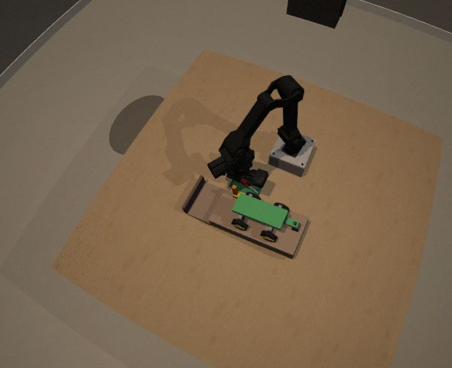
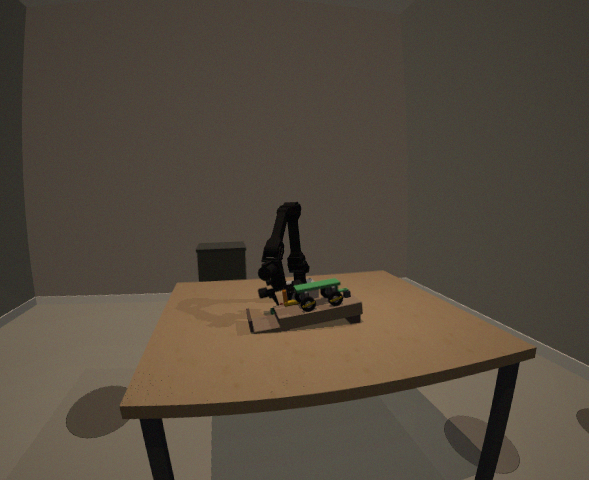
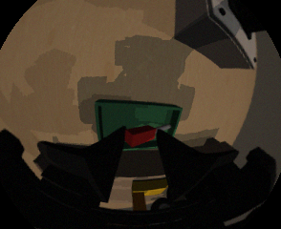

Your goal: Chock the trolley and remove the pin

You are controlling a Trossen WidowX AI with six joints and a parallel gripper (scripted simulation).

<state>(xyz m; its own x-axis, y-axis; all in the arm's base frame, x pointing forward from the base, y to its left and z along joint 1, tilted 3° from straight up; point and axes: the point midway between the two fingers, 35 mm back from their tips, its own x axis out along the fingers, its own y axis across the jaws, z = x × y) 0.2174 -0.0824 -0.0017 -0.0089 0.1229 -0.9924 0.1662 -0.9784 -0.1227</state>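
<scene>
The green tray lies 4 cm below my gripper tip. From my gripper tip the other things lie so: red-headed stop pin 2 cm to the left; then ramp 13 cm to the left, 11 cm ahead, 2 cm above; then yellow chock 7 cm ahead, 5 cm above, 3 cm to the left.
</scene>
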